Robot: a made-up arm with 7 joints. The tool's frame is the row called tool.
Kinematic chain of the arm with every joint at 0, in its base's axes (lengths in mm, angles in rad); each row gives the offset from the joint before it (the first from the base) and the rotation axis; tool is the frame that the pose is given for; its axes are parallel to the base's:
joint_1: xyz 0.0 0.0 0.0 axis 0 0.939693 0.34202
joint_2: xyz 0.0 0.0 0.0 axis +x
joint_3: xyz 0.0 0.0 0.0 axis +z
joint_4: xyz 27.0 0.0 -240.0 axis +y
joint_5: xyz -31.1 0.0 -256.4 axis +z
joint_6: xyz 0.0 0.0 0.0 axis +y
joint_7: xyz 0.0 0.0 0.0 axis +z
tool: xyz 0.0 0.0 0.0
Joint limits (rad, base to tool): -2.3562..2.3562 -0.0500..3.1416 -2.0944..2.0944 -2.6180..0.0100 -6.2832..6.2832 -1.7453..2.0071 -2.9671..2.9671
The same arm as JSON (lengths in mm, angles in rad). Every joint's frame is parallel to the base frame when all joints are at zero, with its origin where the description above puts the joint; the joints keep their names.
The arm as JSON. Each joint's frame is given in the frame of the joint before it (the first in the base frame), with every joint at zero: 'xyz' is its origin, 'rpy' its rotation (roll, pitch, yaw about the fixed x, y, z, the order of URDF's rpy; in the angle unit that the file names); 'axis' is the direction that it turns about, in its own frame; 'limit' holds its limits. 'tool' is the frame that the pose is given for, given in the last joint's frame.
{"units": {"length": "mm", "angle": "rad"}, "joints": [
  {"name": "joint_1", "type": "revolute", "origin": {"xyz": [0.0, 0.0, 0.0], "rpy": [0.0, 0.0, 0.0]}, "axis": [0.0, 0.9397, 0.342], "limit": {"lower": -2.3562, "upper": 2.3562}},
  {"name": "joint_2", "type": "revolute", "origin": {"xyz": [0.0, 0.0, 0.0], "rpy": [0.0, 0.0, 0.0]}, "axis": "+x", "limit": {"lower": -0.05, "upper": 3.1416}},
  {"name": "joint_3", "type": "revolute", "origin": {"xyz": [0.0, 0.0, 0.0], "rpy": [0.0, 0.0, 0.0]}, "axis": "+z", "limit": {"lower": -2.0944, "upper": 2.0944}},
  {"name": "joint_4", "type": "revolute", "origin": {"xyz": [27.0, 0.0, -240.0], "rpy": [0.0, 0.0, 0.0]}, "axis": "+y", "limit": {"lower": -2.618, "upper": 0.01}},
  {"name": "joint_5", "type": "revolute", "origin": {"xyz": [-31.1, 0.0, -256.4], "rpy": [0.0, 0.0, 0.0]}, "axis": "+z", "limit": {"lower": -6.2832, "upper": 6.2832}},
  {"name": "joint_6", "type": "revolute", "origin": {"xyz": [0.0, 0.0, 0.0], "rpy": [0.0, 0.0, 0.0]}, "axis": "+y", "limit": {"lower": -1.7453, "upper": 2.0071}},
  {"name": "joint_7", "type": "revolute", "origin": {"xyz": [0.0, 0.0, 0.0], "rpy": [0.0, 0.0, 0.0]}, "axis": "+z", "limit": {"lower": -2.9671, "upper": 2.9671}}
], "tool": {"origin": {"xyz": [0.0, 0.0, 0.0], "rpy": [0.0, 0.0, 0.0]}}}

